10 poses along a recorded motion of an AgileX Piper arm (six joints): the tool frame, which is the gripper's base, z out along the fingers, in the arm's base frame.
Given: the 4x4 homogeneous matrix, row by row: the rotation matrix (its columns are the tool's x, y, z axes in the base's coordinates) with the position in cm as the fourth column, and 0 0 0 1 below. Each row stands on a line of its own.
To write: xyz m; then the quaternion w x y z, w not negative. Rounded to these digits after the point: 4 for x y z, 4 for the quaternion. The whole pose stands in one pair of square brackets.
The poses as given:
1:
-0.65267 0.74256 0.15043 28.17
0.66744 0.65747 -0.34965 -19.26
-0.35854 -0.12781 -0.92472 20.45
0 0 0 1
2:
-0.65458 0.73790 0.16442 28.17
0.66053 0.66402 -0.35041 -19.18
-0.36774 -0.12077 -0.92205 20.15
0 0 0 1
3:
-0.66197 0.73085 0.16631 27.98
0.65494 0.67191 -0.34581 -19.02
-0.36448 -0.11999 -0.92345 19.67
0 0 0 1
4:
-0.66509 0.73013 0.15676 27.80
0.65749 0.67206 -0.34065 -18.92
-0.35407 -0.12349 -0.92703 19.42
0 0 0 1
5:
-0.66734 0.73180 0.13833 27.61
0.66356 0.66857 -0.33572 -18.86
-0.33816 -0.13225 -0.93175 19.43
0 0 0 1
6:
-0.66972 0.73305 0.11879 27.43
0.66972 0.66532 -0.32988 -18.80
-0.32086 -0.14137 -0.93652 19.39
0 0 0 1
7:
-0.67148 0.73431 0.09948 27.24
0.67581 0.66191 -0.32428 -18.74
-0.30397 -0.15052 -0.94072 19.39
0 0 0 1
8:
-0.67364 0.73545 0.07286 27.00
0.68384 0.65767 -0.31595 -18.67
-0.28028 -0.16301 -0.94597 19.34
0 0 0 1
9:
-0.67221 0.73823 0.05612 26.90
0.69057 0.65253 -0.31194 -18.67
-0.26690 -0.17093 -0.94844 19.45
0 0 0 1
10:
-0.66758 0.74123 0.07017 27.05
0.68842 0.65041 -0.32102 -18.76
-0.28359 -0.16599 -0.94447 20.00
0 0 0 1
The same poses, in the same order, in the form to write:
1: [0.2817 -0.1926 0.2045 0.1415 0.3920 0.8993 -0.1327]
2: [0.2817 -0.1918 0.2015 0.1478 0.3884 0.9001 -0.1309]
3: [0.2798 -0.1902 0.1967 0.1470 0.3839 0.9024 -0.1290]
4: [0.2780 -0.1892 0.1942 0.1414 0.3840 0.9034 -0.1284]
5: [0.2761 -0.1886 0.1943 0.1318 0.3860 0.9038 -0.1294]
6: [0.2743 -0.1880 0.1939 0.1215 0.3878 0.9044 -0.1303]
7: [0.2724 -0.1874 0.1939 0.1115 0.3897 0.9047 -0.1312]
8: [0.2700 -0.1867 0.1934 0.0975 0.3920 0.9052 -0.1323]
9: [0.2690 -0.1867 0.1945 0.0893 0.3949 0.9046 -0.1334]
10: [0.2705 -0.1876 0.2000 0.0979 0.3958 0.9031 -0.1348]
